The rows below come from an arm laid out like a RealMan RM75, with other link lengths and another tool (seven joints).
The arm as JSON. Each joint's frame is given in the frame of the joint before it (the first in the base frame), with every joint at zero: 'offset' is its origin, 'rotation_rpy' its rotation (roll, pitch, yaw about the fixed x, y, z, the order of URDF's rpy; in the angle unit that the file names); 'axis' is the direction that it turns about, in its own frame. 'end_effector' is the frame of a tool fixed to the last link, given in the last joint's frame.
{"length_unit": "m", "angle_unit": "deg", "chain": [
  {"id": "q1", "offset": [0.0, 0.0, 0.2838], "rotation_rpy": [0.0, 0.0, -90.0], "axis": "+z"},
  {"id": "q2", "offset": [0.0, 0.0, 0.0], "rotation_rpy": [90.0, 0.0, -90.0], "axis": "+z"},
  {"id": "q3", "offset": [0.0, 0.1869, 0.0], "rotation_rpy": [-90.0, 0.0, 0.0], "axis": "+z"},
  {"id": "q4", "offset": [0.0, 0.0, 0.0], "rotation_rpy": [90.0, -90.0, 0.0], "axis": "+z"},
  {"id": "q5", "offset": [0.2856, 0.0, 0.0], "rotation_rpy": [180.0, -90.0, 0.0], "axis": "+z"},
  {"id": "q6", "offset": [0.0, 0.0, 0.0], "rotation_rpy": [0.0, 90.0, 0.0], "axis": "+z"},
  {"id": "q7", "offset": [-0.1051, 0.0, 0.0], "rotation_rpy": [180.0, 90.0, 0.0], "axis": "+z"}
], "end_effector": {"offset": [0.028, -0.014, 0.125], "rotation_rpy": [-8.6, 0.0, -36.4]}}
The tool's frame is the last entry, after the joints.
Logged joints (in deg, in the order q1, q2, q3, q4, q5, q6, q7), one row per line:
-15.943 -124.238 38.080 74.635 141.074 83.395 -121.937
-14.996 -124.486 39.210 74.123 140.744 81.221 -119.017
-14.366 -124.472 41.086 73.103 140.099 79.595 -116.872
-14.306 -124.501 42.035 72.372 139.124 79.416 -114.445
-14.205 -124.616 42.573 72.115 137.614 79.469 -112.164
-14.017 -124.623 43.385 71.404 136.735 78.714 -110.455
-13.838 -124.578 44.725 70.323 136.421 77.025 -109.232
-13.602 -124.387 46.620 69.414 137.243 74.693 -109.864
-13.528 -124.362 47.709 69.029 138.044 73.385 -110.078
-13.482 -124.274 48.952 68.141 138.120 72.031 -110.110
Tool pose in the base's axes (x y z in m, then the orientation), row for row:
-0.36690 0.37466 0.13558 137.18 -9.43 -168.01
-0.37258 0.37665 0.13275 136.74 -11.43 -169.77
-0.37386 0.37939 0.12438 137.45 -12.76 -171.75
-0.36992 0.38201 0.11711 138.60 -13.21 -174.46
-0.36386 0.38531 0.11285 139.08 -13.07 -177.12
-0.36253 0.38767 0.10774 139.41 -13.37 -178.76
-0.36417 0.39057 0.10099 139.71 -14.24 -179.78
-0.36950 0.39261 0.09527 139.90 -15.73 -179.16
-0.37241 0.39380 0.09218 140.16 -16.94 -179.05
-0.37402 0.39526 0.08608 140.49 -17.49 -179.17
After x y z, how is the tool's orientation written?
As angles about the fixed x, y, z axes (roll, pitch, yaw), in degrees.
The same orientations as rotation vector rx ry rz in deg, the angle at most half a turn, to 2 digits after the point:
11.27 -155.55 -59.44
7.66 -154.36 -59.61
4.40 -154.32 -58.66
0.72 -155.33 -57.70
-2.75 -156.38 -57.83
-5.09 -156.67 -57.71
-6.86 -156.25 -57.28
-6.67 -154.88 -56.35
-7.03 -153.89 -55.55
-7.37 -153.56 -54.96

